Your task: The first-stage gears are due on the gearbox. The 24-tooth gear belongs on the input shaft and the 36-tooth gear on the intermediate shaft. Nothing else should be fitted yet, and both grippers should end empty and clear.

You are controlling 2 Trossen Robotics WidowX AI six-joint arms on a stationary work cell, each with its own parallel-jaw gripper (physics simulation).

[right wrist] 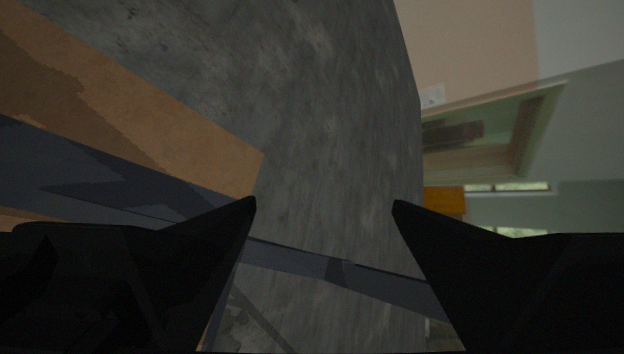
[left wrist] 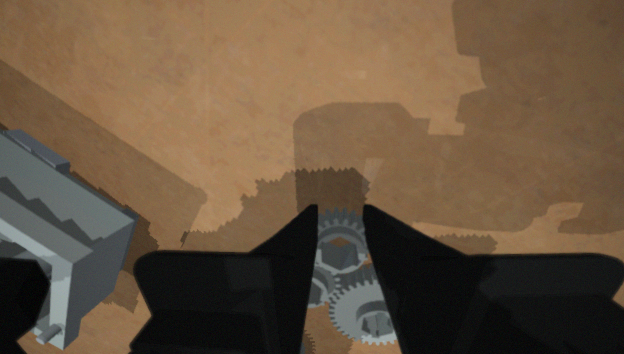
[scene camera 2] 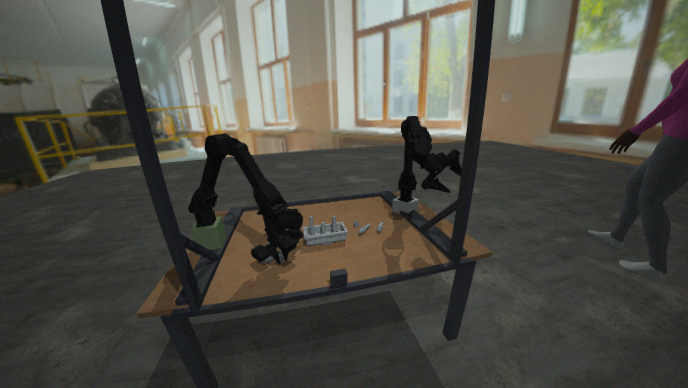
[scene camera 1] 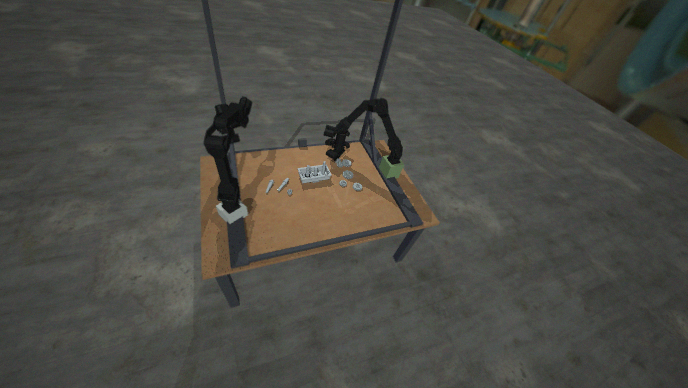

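Where they show: left gripper, fingertip midpoint: (left wrist: 340, 212) (scene camera 2: 282, 261) (scene camera 1: 335, 159); right gripper, fingertip midpoint: (right wrist: 325, 204) (scene camera 2: 457, 185); left arm's base, link origin: (scene camera 2: 206, 223) (scene camera 1: 393, 160); right arm's base, link origin: (scene camera 2: 405, 199) (scene camera 1: 231, 206).
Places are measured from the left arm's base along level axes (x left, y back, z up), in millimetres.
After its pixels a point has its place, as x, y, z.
My left gripper (left wrist: 340, 212) @(-197, -289, -113) (scene camera 2: 271, 257) @(-197, -289, -113) is shut on a small toothed gear (left wrist: 345, 220) @(-198, -286, -105) with a hexagonal bore, low over the table. A larger gear (left wrist: 350, 307) @(-147, -248, -105) and another small gear (left wrist: 320, 287) @(-157, -275, -99) lie close below it in the left wrist view. I cannot count their teeth. More gears (scene camera 1: 348, 174) @(-41, -269, -99) (scene camera 1: 357, 186) @(64, -257, -99) lie right of the gearbox housing (scene camera 1: 316, 179) @(-42, -476, -92) (scene camera 2: 326, 240) @(-125, -471, -97) (left wrist: 102, 265) @(-93, -392, -90) in scene camera 1. Several upright shafts (scene camera 2: 311, 225) @(-88, -420, -37) stand in the housing; I cannot tell which is which. My right gripper (right wrist: 325, 204) @(-304, -935, 138) is open and empty, raised away from the parts.
Two loose shafts (scene camera 1: 269, 187) @(-57, -742, -102) (scene camera 1: 283, 184) @(-60, -664, -101) and a small part (scene camera 1: 290, 192) @(7, -642, -102) lie left of the housing in scene camera 1. A dark block (scene camera 2: 338, 278) @(-389, -452, -76) sits on the table frame's edge. Dark posts (scene camera 2: 480, 100) @(-414, -874, 426) rise from the frame. A person (scene camera 2: 660, 150) stands beyond the table.
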